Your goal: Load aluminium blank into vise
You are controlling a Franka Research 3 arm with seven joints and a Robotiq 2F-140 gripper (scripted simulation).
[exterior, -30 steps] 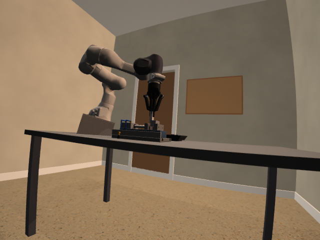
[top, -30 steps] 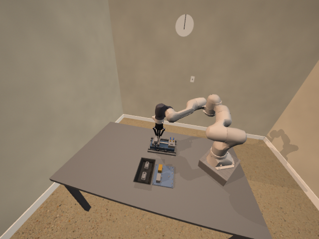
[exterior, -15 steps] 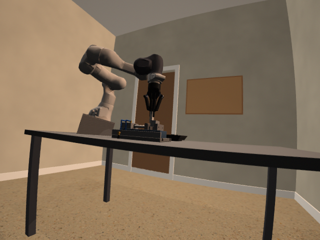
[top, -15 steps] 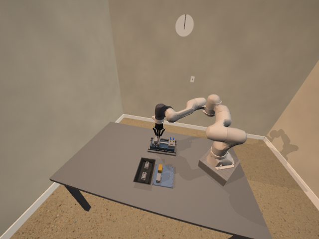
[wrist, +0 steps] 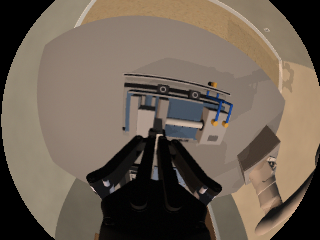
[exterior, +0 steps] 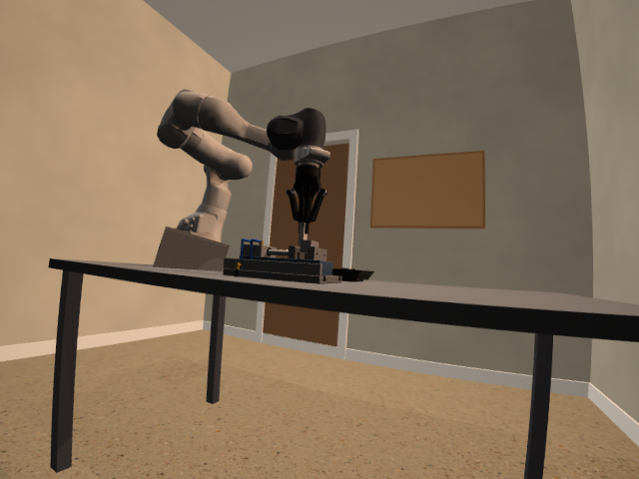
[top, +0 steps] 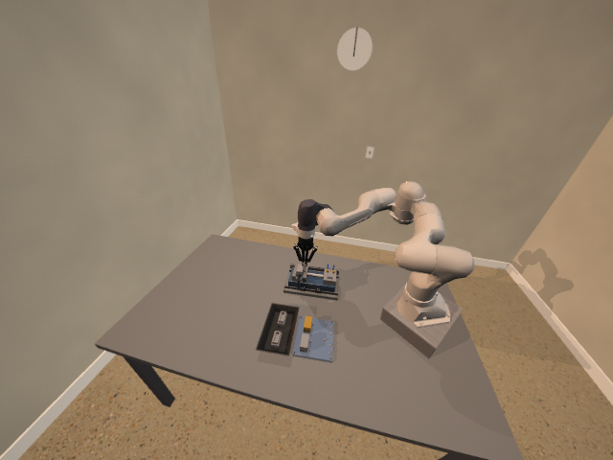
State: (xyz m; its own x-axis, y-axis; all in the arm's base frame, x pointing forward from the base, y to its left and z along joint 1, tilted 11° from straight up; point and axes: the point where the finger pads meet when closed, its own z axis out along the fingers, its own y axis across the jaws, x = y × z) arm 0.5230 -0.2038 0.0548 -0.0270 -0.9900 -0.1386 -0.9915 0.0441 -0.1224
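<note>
Right now the vise is 50 mm behind my hand and 100 mm below it. Round my hand: brass blank 50 mm behind, 280 mm to the left, 110 mm below.
</note>
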